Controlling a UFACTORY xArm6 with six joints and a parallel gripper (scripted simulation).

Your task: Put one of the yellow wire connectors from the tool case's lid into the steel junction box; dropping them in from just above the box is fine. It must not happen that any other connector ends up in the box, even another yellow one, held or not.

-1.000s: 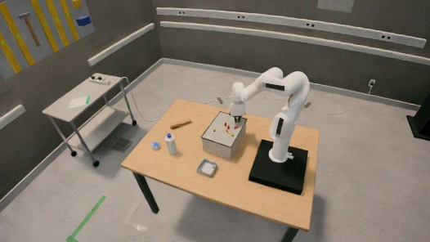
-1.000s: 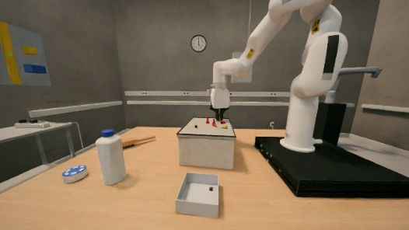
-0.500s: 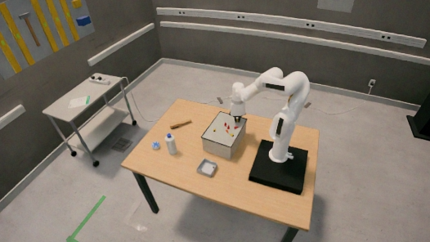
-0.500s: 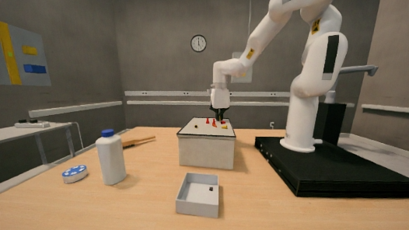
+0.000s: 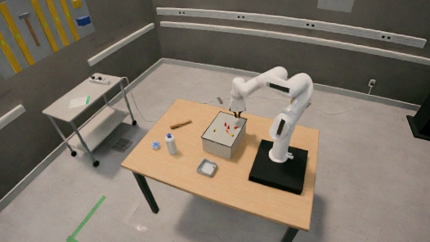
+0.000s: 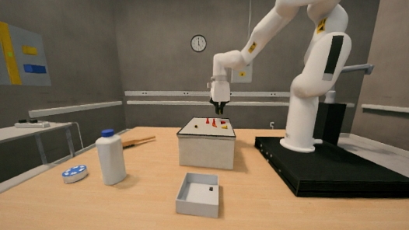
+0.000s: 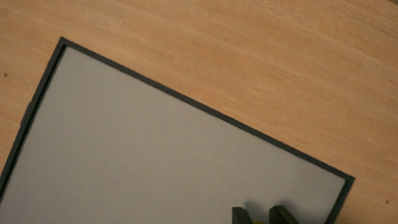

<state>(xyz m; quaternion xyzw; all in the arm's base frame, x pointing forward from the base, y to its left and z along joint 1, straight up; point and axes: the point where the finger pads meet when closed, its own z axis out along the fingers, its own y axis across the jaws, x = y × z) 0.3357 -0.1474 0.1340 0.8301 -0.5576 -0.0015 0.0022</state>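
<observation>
My hand is 9 cm to the right of the tool case, 9 cm above it and 6 cm short of it. Round my hand: yellow wire connector (1 cm below); then white bottle (37 cm ahead, 32 cm to the left, 11 cm below).
</observation>
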